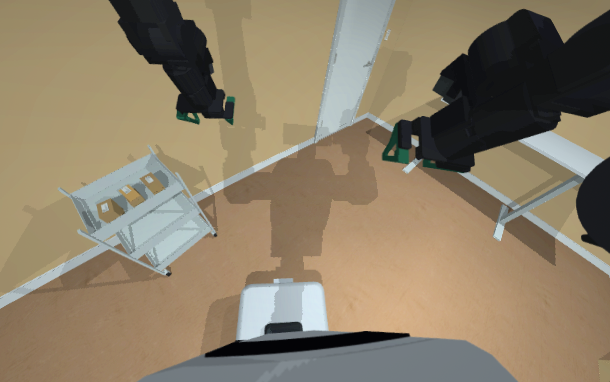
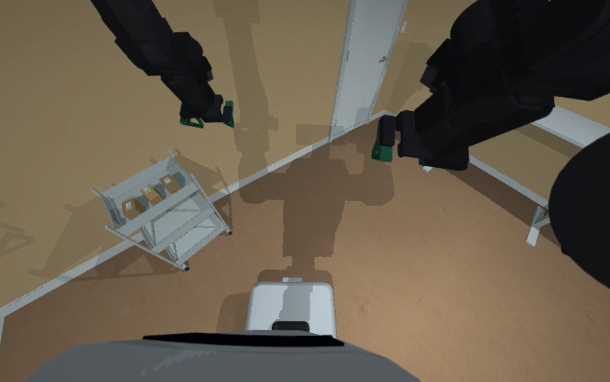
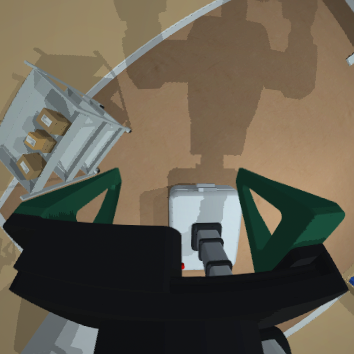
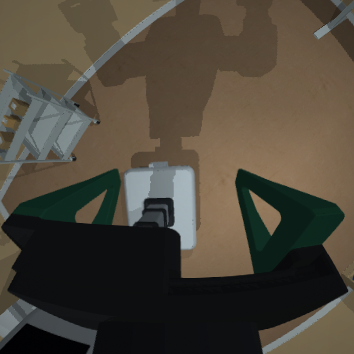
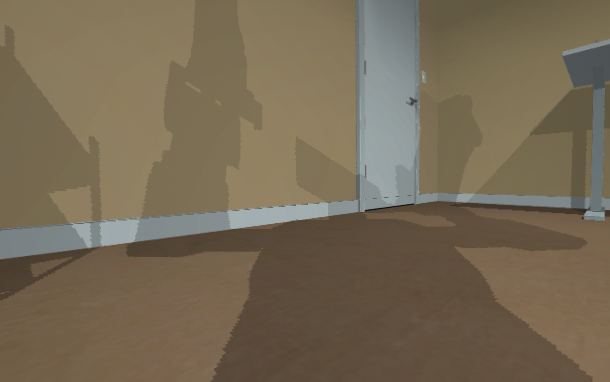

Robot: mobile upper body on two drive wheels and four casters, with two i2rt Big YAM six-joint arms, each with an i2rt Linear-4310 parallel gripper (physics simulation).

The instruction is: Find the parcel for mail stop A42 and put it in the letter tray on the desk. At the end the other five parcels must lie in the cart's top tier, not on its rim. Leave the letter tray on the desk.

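Frame: origin at the left arm's base, x ahead, y left, z up, level; centimetres.
Seen in the pictures: left gripper, between the fingertips: (image 1: 215,122) (image 2: 218,126) (image 3: 178,174); right gripper, between the fingertips: (image 1: 403,160) (image 2: 396,158) (image 4: 177,175).
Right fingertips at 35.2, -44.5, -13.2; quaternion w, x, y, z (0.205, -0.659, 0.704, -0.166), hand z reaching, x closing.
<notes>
Offsets run from my right fingertips to a thing's top centre, as dx, dy, dz. "pt": to the spot under its first point.
My left gripper (image 1: 210,120) (image 2: 212,123) (image 3: 178,174) is open and empty, raised in the air. My right gripper (image 1: 419,162) (image 2: 411,161) (image 4: 177,175) is also open and empty, in the air. The grey cart {pt +22.2, +94.4, -59.3} (image 1: 140,212) (image 2: 160,207) stands at the left by the wall, well apart from both grippers. Three brown parcels lie in its top tier: a near one {+19.7, +105.2, -51.5} (image 1: 111,211) (image 3: 31,166), a middle one {+30.1, +100.7, -51.5} (image 1: 132,195) (image 3: 40,141) and a far one {+37.2, +92.5, -51.5} (image 1: 155,183) (image 3: 55,121). Their white labels are too small to read. The letter tray and other parcels do not show.
A white desk (image 1: 565,150) (image 2: 575,125) (image 5: 582,67) stands on legs along the right wall, partly hidden by my right arm. A white door (image 1: 350,65) (image 5: 390,100) is near the room corner. My white base (image 1: 305,300) is at the bottom middle.
</notes>
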